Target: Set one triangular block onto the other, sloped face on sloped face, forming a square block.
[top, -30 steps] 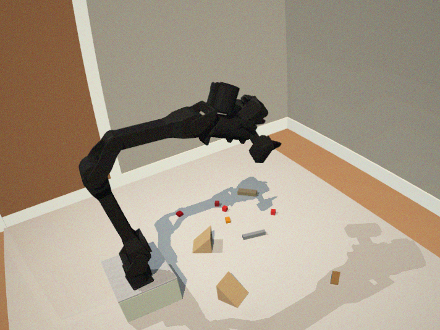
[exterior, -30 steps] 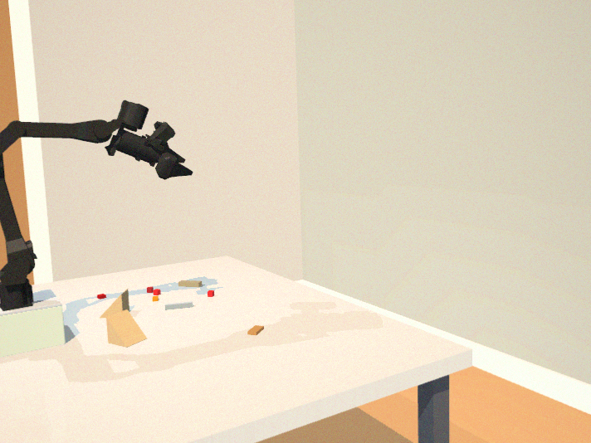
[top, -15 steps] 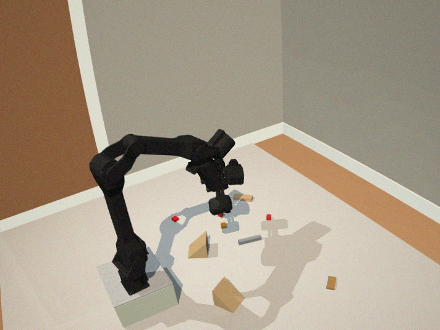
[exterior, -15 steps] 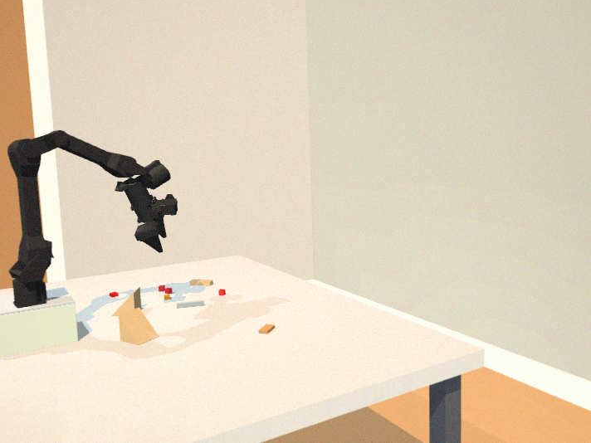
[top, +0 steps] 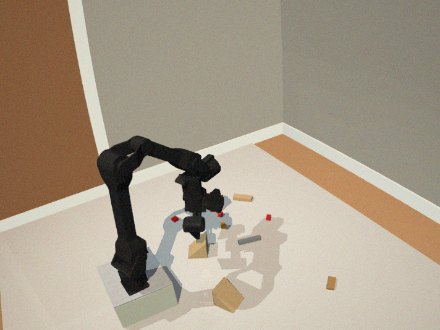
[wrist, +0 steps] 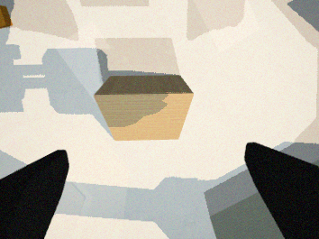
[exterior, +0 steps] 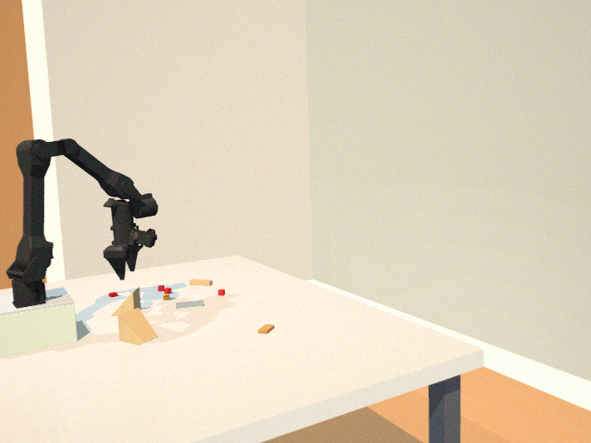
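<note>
Right now my gripper tip is 10 mm short of the tan triangular block and 90 mm above it. Also, from my gripper tip: grey bar (160 mm ahead, 60 mm to the right, 100 mm below); orange cube (140 mm ahead, 70 mm to the left, 100 mm below); tan bar (290 mm ahead, 150 mm to the left, 100 mm below).
</note>
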